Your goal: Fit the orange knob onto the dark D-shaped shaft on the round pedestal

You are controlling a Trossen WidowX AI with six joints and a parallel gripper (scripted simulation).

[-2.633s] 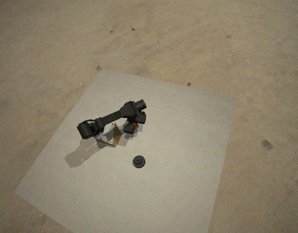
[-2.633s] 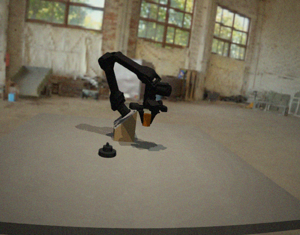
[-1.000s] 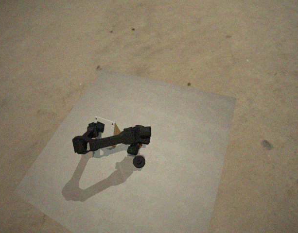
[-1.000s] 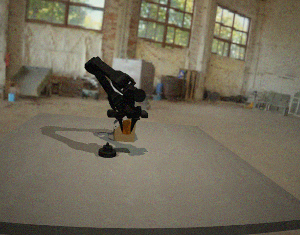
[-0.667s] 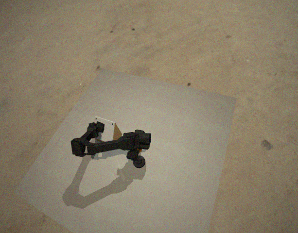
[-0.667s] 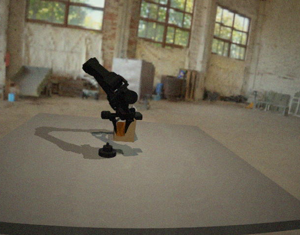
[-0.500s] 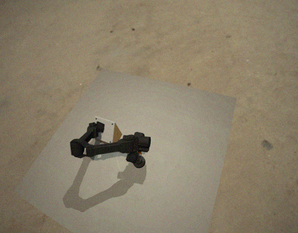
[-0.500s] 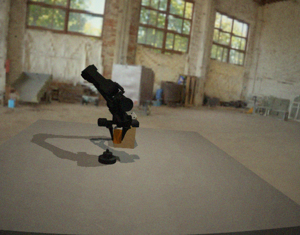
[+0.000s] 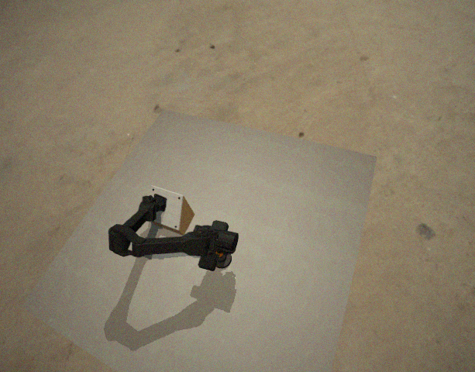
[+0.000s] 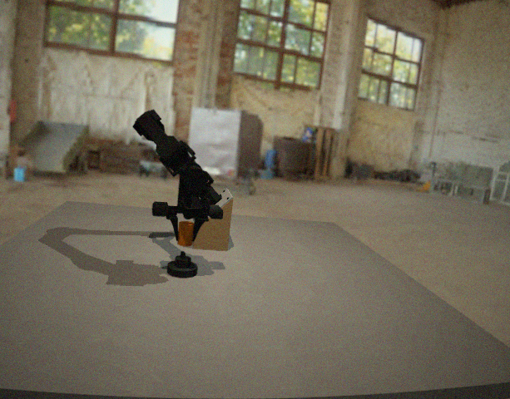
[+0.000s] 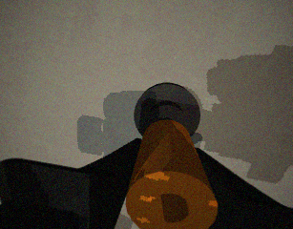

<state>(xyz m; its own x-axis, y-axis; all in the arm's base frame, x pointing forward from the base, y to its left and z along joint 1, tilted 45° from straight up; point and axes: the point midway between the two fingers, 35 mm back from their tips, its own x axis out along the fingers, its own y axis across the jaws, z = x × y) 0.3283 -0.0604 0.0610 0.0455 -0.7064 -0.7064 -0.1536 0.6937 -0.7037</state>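
Now: gripper tip 6 cm above the round dark pedestal. Round my gripper tip: orange knob (2 cm above).
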